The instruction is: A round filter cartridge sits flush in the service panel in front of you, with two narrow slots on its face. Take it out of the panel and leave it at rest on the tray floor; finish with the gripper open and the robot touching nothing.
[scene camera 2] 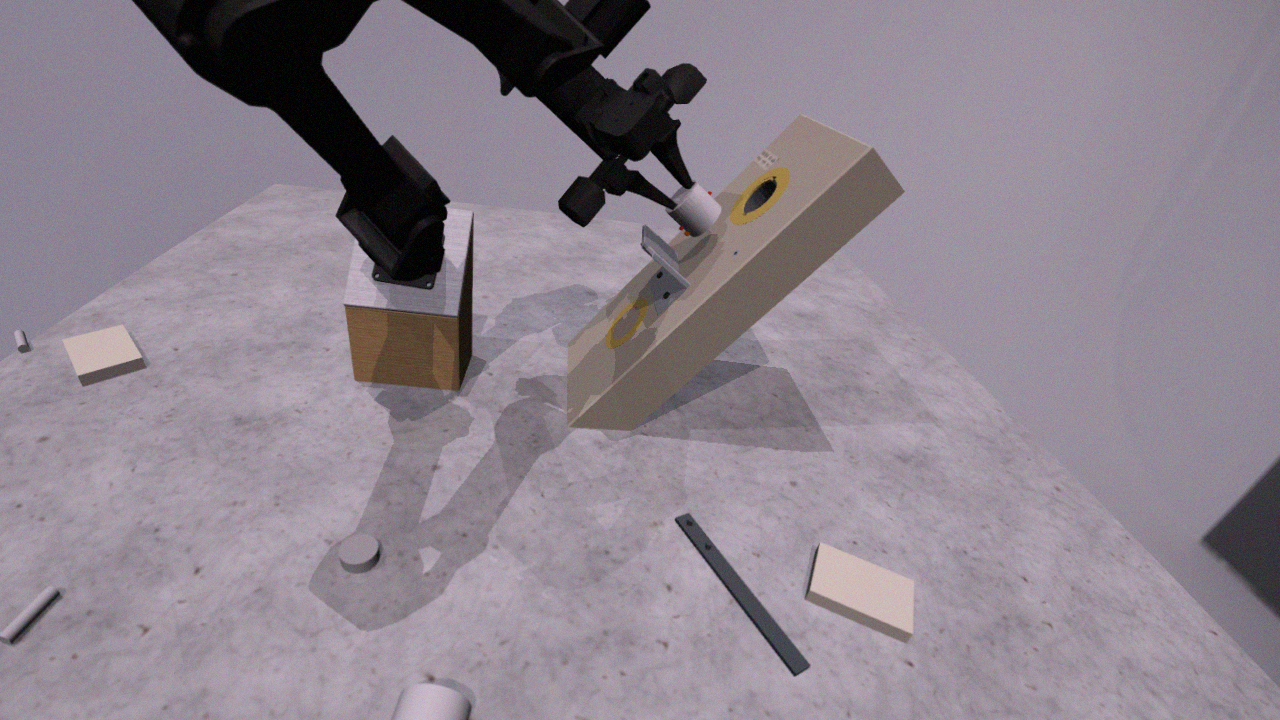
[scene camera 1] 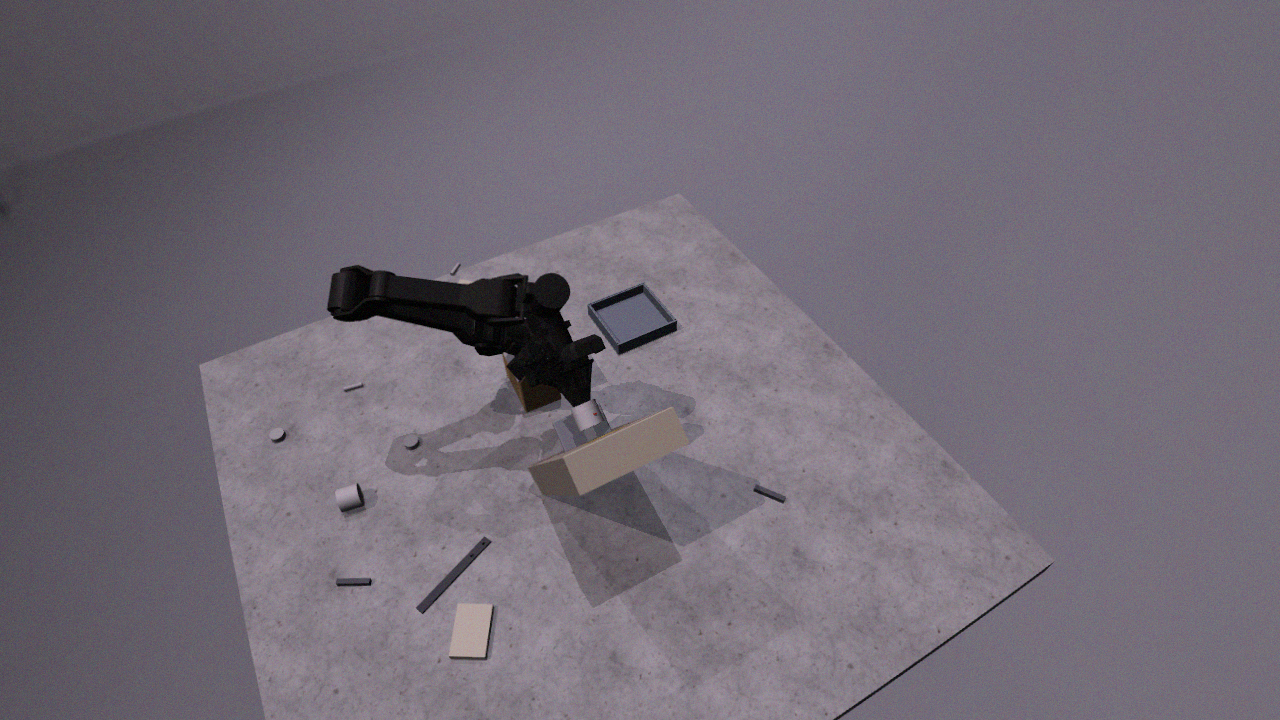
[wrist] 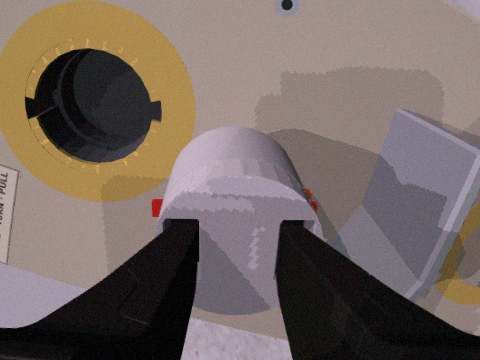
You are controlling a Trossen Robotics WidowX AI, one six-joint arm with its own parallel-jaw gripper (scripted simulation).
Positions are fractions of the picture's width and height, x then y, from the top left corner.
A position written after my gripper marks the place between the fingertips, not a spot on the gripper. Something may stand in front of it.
Scene:
my gripper: scene camera 2 0.54, 0.28; scene camera 1 0.46, 0.57; wrist 0.49, 0.64

